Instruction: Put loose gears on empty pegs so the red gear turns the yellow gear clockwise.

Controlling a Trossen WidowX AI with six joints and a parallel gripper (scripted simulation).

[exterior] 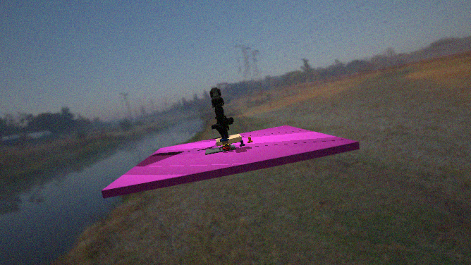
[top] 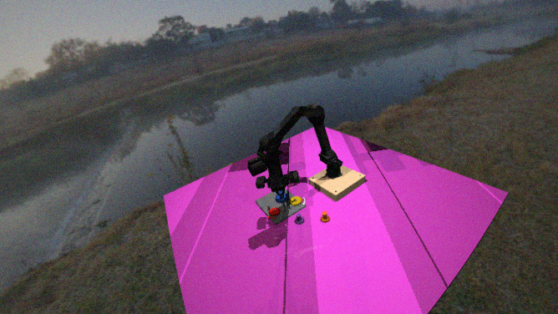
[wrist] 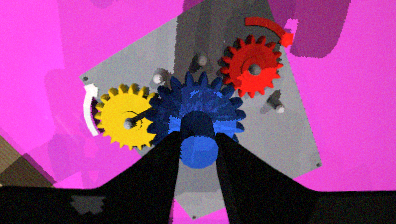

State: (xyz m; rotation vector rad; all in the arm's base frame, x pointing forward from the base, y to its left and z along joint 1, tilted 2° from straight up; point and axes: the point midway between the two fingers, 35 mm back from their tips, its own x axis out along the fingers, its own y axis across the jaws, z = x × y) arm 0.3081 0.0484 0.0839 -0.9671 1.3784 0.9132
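Right now the red gear is 7 cm below my gripper tip, 5 cm ahead of it and 1 cm to the left of it. Round my gripper tip: red arrow 8 cm below, 8 cm ahead, 3 cm to the left; yellow gear 7 cm below, 6 cm behind; blue gear 1 cm below.
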